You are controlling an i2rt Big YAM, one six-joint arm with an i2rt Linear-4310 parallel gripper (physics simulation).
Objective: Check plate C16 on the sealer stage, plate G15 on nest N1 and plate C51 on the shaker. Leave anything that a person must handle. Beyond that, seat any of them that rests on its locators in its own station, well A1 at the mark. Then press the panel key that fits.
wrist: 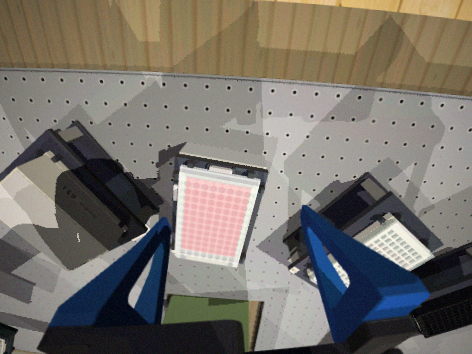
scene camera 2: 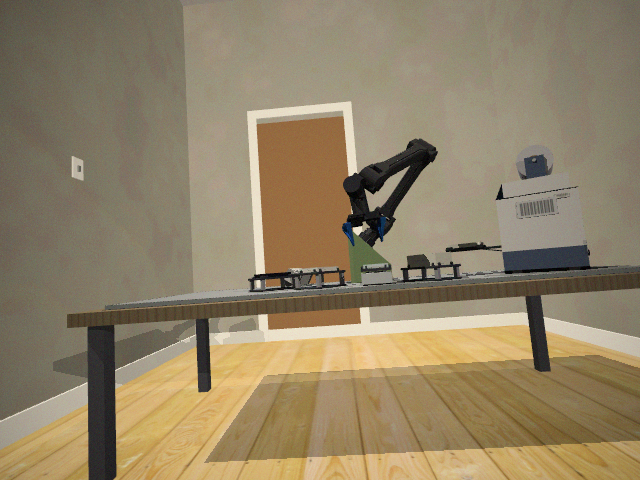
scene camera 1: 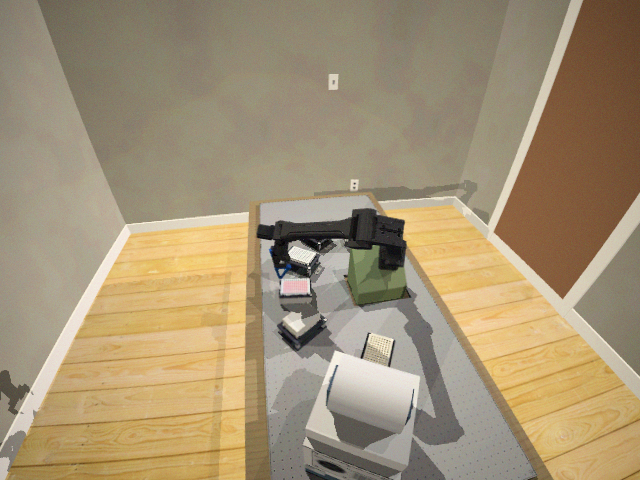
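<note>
My gripper is open and empty, above and apart from a pink-welled plate. That plate lies on a dark-topped light block, between the fingers as seen in the wrist view. A white-welled plate sits on a dark stand, partly behind a finger in the wrist view. A cream-welled plate shows beside the white machine. No plate label is readable, so I cannot tell which is C16, G15 or C51. No panel key is clearly visible.
A pale, sloped block stands on another dark stand. The white machine carries a roll on top. The green arm base is behind the pink plate. Another dark unit is partly hidden by the arm.
</note>
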